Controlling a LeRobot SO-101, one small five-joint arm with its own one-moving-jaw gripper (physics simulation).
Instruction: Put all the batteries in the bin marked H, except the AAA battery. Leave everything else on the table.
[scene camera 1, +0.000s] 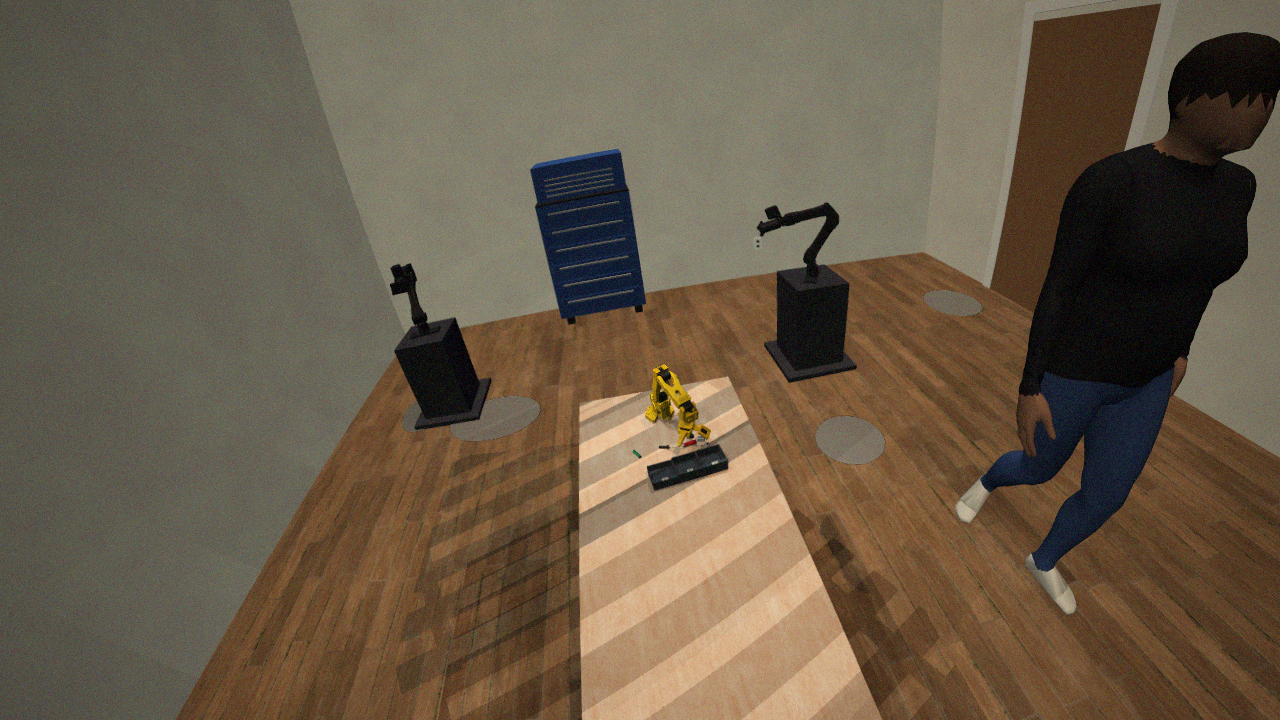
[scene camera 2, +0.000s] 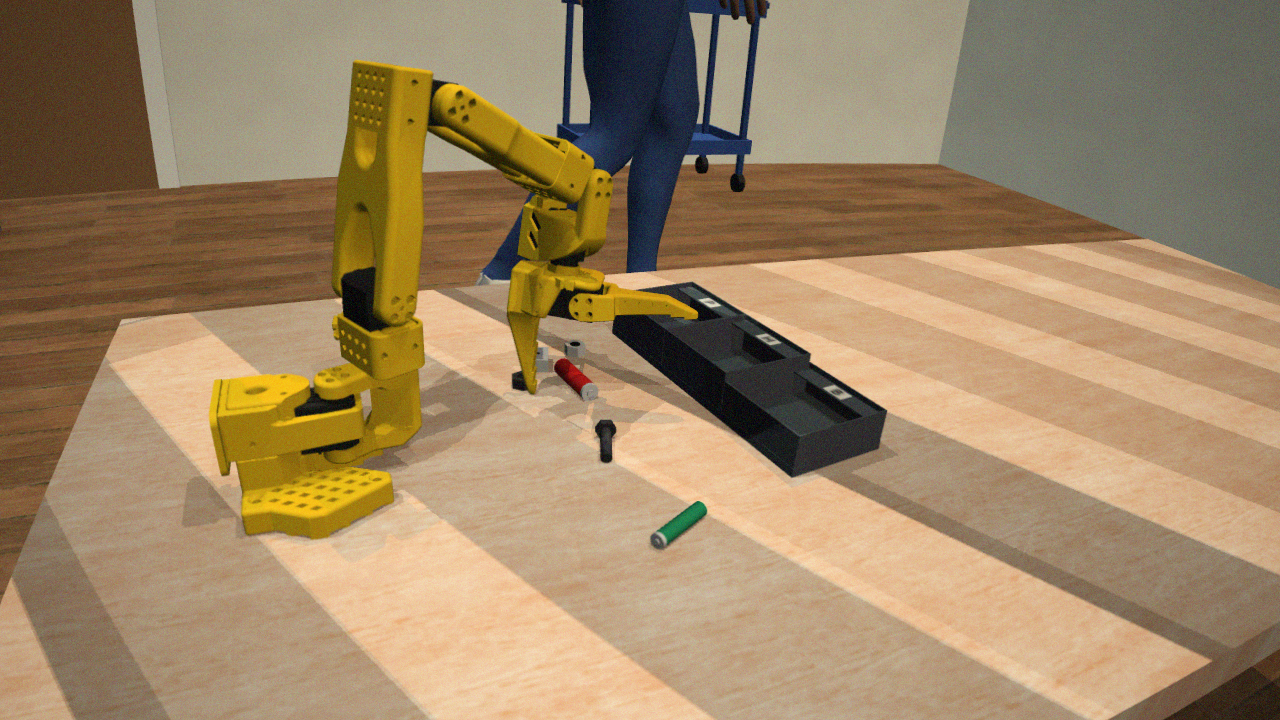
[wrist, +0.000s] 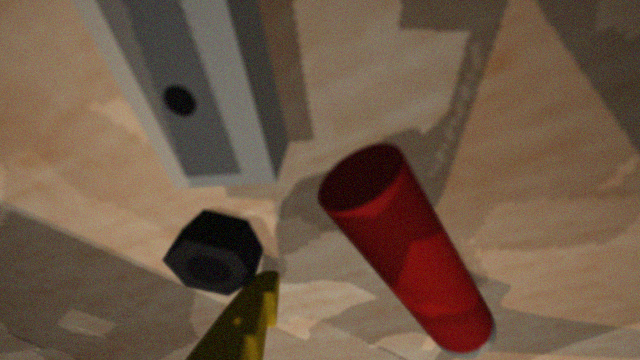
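Pixels of known places: end effector, tool point: (scene camera 1: 687, 437) (scene camera 2: 535, 388) (wrist: 277, 291); arm's base, origin of the base link: (scene camera 1: 660, 417) (scene camera 2: 347, 479).
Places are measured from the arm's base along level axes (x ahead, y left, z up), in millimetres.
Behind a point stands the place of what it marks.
A red battery (scene camera 1: 690, 442) @[y 81, x 183, z 14 mm] (scene camera 2: 574, 378) @[y 71, x 176, z 12 mm] (wrist: 415, 250) @[y 91, x 180, z 14 mm] lies on the table beside the gripper. A slimmer green battery (scene camera 1: 637, 454) @[y -106, x 188, z 7 mm] (scene camera 2: 678, 524) @[y -113, x 178, z 9 mm] lies apart, nearest the camera in scene camera 2. A dark tray (scene camera 1: 691, 475) @[y 54, x 344, z 20 mm] (scene camera 2: 760, 425) @[y -43, x 273, z 20 mm] with three labelled compartments stands beyond the batteries; I cannot read its labels. My gripper (scene camera 1: 699, 437) @[y 76, x 147, z 5 mm] (scene camera 2: 614, 352) is fully open and empty. Its fixed jaw (wrist: 240, 325) @[y 86, x 147, z 17 mm] points down beside a black nut, left of the red battery in the wrist view. The moving jaw reaches out toward the tray, above the red battery, and is outside the wrist view.
The black nut (scene camera 2: 520, 381) @[y 85, x 137, z 8 mm] (wrist: 215, 250) @[y 97, x 146, z 8 mm] is close to the fixed jaw's tip. A grey block with a hole (scene camera 2: 543, 359) @[y 111, x 163, z 11 mm] (wrist: 215, 90) and a small grey nut (scene camera 2: 574, 349) @[y 129, x 196, z 7 mm] lie behind. A black bolt (scene camera 1: 664, 446) @[y -10, x 174, z 9 mm] (scene camera 2: 605, 438) @[y -13, x 170, z 9 mm] lies between the batteries. A person (scene camera 1: 1136, 268) stands beside the table.
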